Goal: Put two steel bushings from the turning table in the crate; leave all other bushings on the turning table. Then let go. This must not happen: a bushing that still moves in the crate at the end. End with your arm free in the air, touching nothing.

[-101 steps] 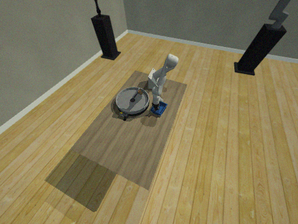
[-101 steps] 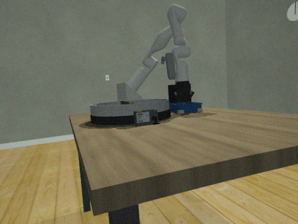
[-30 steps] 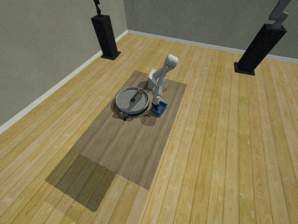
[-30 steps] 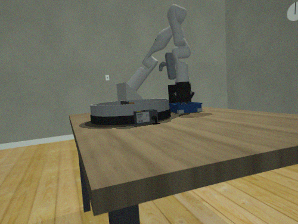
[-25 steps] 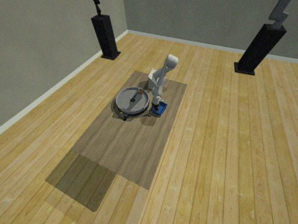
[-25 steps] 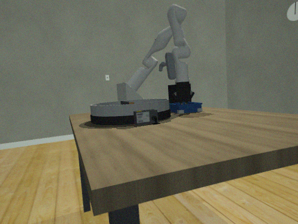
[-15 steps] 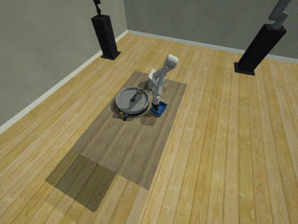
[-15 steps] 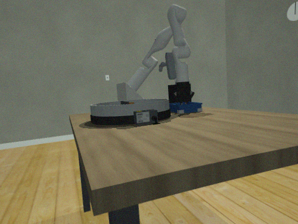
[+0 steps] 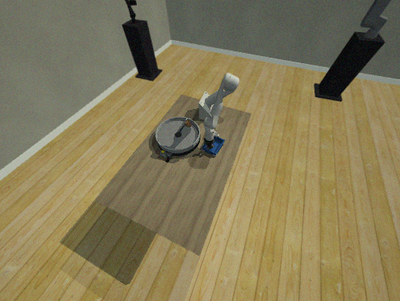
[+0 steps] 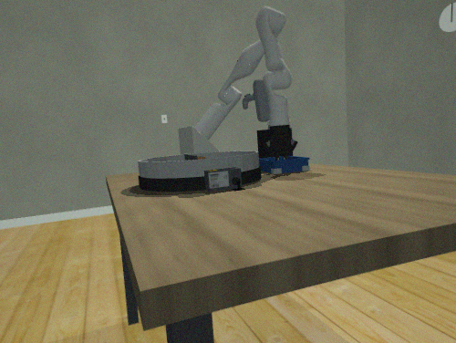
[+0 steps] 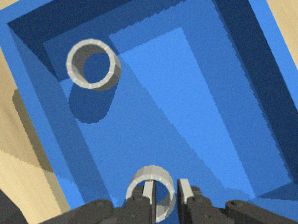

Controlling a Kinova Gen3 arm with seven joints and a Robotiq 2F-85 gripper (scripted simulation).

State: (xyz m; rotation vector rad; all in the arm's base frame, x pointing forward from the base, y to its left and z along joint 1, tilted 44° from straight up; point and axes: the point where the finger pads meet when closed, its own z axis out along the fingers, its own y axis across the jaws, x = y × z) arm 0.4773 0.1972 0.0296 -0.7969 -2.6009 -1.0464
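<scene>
Now: the blue crate 5 cm behind my hand, 3 cm to the left of it and 1 cm below it. The rest, counted from my hand: grey turning table: 32 cm to the right, 2 cm behind, 1 cm above.
</scene>
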